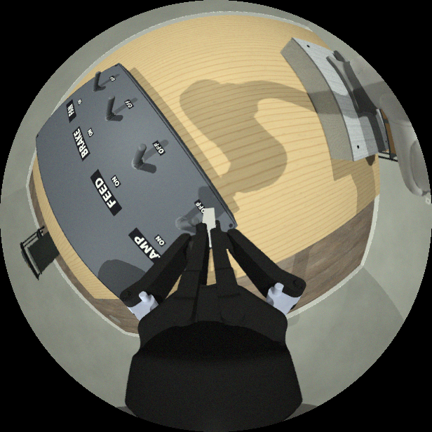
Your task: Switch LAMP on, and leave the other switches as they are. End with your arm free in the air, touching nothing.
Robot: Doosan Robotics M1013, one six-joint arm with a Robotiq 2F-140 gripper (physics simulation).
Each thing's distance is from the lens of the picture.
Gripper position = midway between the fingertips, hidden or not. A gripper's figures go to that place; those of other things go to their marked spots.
my gripper (209, 215): 22 cm
dark grey switch panel (119, 217): 24 cm
